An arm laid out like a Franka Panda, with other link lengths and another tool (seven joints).
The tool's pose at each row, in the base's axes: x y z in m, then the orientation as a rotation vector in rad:
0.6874, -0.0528, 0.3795, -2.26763, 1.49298, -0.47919
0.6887, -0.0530, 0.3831, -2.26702, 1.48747, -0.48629
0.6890, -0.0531, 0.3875, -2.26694, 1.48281, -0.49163
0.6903, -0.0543, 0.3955, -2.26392, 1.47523, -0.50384
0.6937, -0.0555, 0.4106, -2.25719, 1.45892, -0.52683
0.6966, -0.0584, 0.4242, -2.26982, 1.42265, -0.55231
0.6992, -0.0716, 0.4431, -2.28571, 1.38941, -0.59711
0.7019, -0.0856, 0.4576, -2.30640, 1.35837, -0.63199
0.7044, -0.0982, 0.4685, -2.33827, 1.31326, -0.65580
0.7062, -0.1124, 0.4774, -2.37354, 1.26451, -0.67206
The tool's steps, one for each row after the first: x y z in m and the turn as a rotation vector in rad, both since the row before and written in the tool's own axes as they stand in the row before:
0.0009, -0.0027, -0.0025, 0.00503, 0.00236, -0.00357
0.0005, -0.0024, -0.0037, 0.00376, 0.00169, -0.00314
0.0022, -0.0046, -0.0064, 0.00906, 0.00435, -0.00424
0.0037, -0.0098, -0.0114, 0.01875, 0.00728, -0.00853
0.0051, -0.0082, -0.0104, 0.01517, 0.00618, -0.02875
0.0152, -0.0067, -0.0162, 0.01479, 0.02147, -0.03254
0.0159, -0.0038, -0.0121, 0.00730, 0.01694, -0.03217
0.0142, -0.0019, -0.0088, 0.00340, 0.00708, -0.04277
0.0150, 0.0010, -0.0077, 0.00049, 0.00184, -0.04493

